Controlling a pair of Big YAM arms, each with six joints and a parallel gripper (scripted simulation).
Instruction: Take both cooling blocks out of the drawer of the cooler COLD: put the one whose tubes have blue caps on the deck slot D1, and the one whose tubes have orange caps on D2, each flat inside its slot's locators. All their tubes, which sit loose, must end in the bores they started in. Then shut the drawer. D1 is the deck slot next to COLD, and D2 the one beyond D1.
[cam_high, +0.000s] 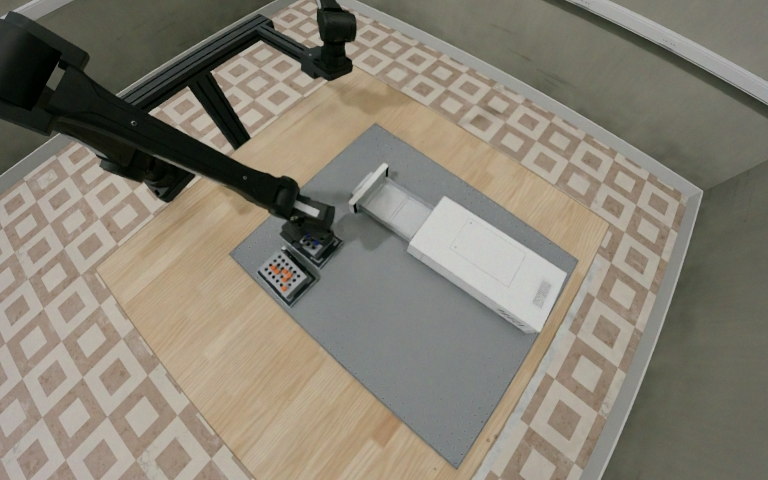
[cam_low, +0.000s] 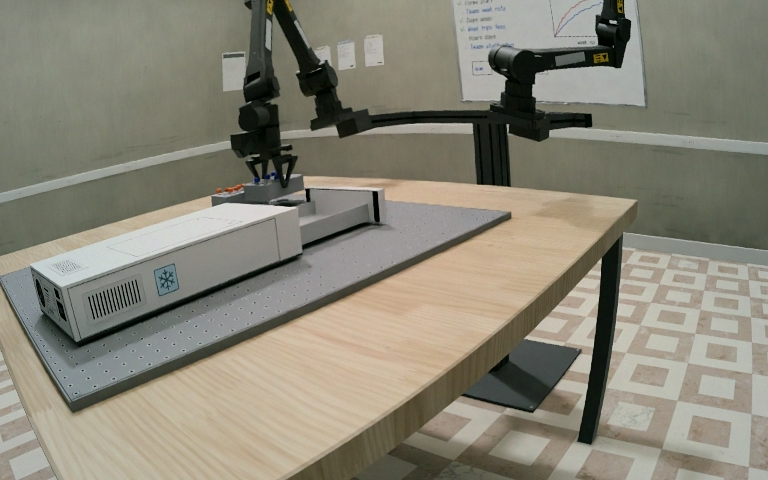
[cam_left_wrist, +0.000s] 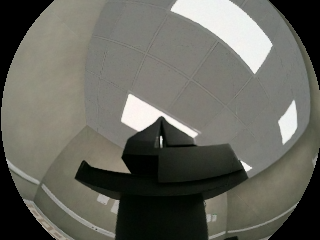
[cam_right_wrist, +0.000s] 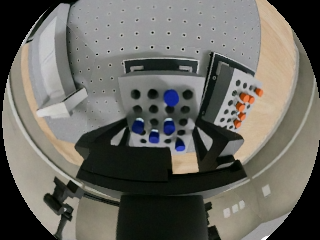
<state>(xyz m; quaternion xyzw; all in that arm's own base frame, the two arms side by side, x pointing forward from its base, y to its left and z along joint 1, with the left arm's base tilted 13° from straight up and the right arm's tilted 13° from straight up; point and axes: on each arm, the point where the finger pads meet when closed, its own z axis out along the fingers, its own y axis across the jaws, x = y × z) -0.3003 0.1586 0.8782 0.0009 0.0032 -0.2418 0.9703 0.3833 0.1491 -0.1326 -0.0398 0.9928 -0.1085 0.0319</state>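
Note:
Right now my right hand is 6 cm above the dark deck slot D1. From my right hand the other things lie so: dark deck slot D2 (2 cm ahead, 14 cm to the right, 6 cm below); then white cooler (28 cm ahead, 29 cm to the left, 3 cm below).

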